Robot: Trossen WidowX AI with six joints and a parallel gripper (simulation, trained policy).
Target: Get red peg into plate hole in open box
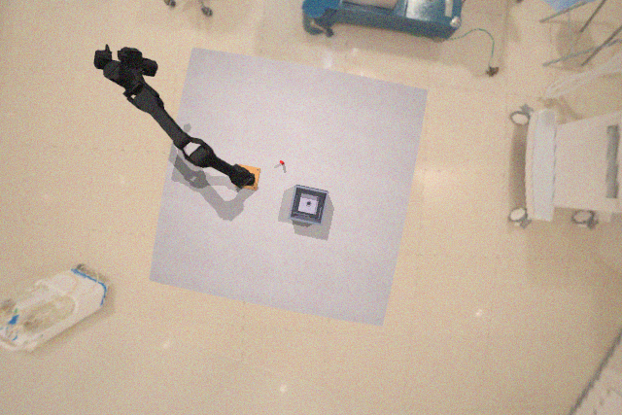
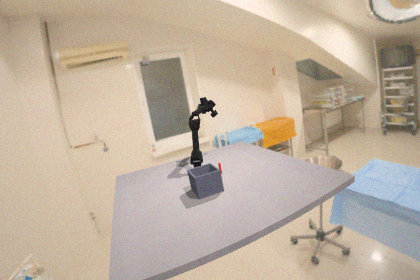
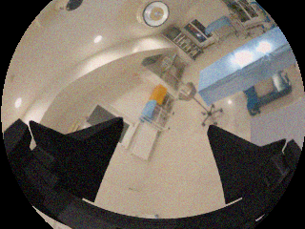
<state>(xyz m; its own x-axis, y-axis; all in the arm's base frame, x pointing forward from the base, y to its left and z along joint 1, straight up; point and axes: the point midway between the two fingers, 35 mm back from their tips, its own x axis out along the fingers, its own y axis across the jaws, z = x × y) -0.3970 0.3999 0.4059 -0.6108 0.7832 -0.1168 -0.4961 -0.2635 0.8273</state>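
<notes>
Right now my gripper tip is 59 cm short of the red peg, 37 cm above it and 32 cm to the left of it.
</notes>
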